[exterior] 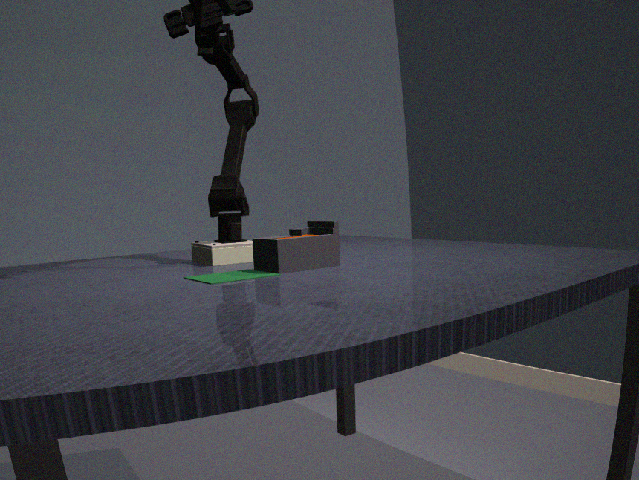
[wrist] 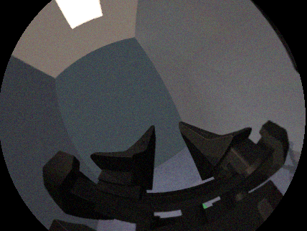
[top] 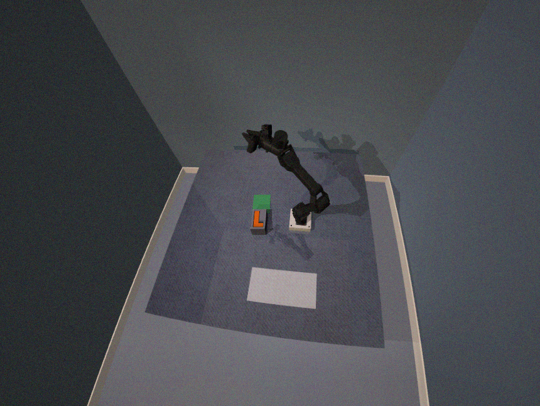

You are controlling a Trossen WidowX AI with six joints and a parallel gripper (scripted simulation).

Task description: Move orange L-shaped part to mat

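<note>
Right now my gripper tip is 520 mm above the orange L-shaped part, 210 mm to the right of it and 40 mm past it. Also, from my gripper tip: green mat 580 mm below, 40 mm to the left, 20 mm behind.
</note>
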